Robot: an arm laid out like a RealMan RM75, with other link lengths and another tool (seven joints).
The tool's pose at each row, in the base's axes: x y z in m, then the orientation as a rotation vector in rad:
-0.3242 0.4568 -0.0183 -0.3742 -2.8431 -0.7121
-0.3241 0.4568 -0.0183 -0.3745 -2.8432 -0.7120
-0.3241 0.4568 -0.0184 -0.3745 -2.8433 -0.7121
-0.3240 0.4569 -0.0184 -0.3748 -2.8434 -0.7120
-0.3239 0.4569 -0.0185 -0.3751 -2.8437 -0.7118
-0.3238 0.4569 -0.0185 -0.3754 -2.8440 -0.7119
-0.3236 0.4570 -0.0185 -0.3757 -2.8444 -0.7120
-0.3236 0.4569 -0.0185 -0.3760 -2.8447 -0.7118
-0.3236 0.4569 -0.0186 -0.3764 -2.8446 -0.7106
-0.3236 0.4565 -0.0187 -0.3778 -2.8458 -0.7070
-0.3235 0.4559 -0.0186 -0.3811 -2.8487 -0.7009
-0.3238 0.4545 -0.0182 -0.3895 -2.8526 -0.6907
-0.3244 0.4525 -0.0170 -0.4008 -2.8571 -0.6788
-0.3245 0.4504 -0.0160 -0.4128 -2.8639 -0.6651
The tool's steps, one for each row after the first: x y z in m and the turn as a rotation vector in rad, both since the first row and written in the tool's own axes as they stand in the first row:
-0.0001 0.0000 0.0000 0.0000 -0.0002 0.0002
-0.0001 0.0000 0.0001 0.0000 -0.0003 0.0001
-0.0002 0.0001 0.0001 0.0000 -0.0004 0.0003
-0.0003 0.0001 0.0002 0.0002 -0.0008 0.0004
-0.0004 0.0001 0.0002 0.0001 -0.0011 0.0005
-0.0006 0.0003 0.0002 0.0000 -0.0016 0.0005
-0.0006 0.0002 0.0002 0.0001 -0.0019 0.0007
-0.0006 0.0001 0.0002 0.0009 -0.0018 0.0011
-0.0007 -0.0003 0.0001 0.0033 -0.0028 0.0020
-0.0009 -0.0007 -0.0003 0.0073 -0.0057 0.0039
-0.0008 -0.0018 -0.0012 0.0136 -0.0103 0.0090
-0.0003 -0.0032 -0.0032 0.0209 -0.0162 0.0160
-0.0004 -0.0045 -0.0051 0.0295 -0.0243 0.0228

